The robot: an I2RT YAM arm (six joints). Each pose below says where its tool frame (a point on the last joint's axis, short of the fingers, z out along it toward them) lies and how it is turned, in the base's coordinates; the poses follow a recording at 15 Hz.
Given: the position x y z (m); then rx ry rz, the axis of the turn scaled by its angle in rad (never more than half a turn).
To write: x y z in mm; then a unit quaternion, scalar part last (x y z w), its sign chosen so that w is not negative. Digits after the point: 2 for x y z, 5 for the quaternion.
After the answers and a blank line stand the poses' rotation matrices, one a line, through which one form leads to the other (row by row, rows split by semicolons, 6 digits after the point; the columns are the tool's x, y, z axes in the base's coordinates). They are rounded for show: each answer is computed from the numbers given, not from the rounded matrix.
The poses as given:
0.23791 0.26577 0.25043 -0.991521 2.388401 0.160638
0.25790 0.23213 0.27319 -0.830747 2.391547 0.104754
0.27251 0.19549 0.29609 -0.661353 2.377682 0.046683
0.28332 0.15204 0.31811 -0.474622 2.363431 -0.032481
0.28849 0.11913 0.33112 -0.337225 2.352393 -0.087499
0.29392 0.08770 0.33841 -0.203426 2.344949 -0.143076
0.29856 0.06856 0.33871 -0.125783 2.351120 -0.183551
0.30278 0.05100 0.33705 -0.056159 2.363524 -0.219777
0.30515 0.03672 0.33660 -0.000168 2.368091 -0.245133
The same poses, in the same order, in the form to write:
237.91 265.77 250.43 -0.36827 0.88709 0.05966 0.27182
257.90 232.13 273.19 -0.31284 0.90059 0.03945 0.29920
272.51 195.49 296.09 -0.25289 0.90920 0.01785 0.33028
283.32 152.04 318.11 -0.18387 0.91562 -0.01258 0.35730
288.49 119.13 331.12 -0.13160 0.91799 -0.03415 0.37256
293.92 87.70 338.41 -0.07973 0.91909 -0.05608 0.38180
298.56 68.56 338.71 -0.04926 0.92080 -0.07189 0.38017
302.78 51.00 337.05 -0.02193 0.92308 -0.08583 0.37427
305.15 36.72 336.60 -0.00007 0.92357 -0.09560 0.37131

-0.580983 -0.685810 0.438320; -0.620938 0.721639 0.306061; -0.526208 -0.094353 -0.845105
-0.625231 -0.587077 0.514224; -0.539867 0.801156 0.258250; -0.563586 -0.116147 -0.817851
-0.653917 -0.471652 0.591554; -0.448069 0.871452 0.199513; -0.609612 -0.134592 -0.781190
-0.677049 -0.327728 0.658938; -0.345712 0.932064 0.108354; -0.649682 -0.154442 -0.744352
-0.687756 -0.216170 0.693010; -0.267055 0.963032 0.035367; -0.675036 -0.160748 -0.720060
-0.695739 -0.103740 0.710764; -0.189382 0.980996 -0.042197; -0.692879 -0.163965 -0.702164
-0.706084 -0.036062 0.707210; -0.145380 0.984811 -0.094930; -0.693045 -0.169843 -0.700602
-0.718889 0.023758 0.694719; -0.104742 0.984303 -0.142047; -0.687188 -0.174882 -0.705116
-0.724252 0.070877 0.685883; -0.071119 0.981720 -0.176545; -0.685858 -0.176642 -0.705971

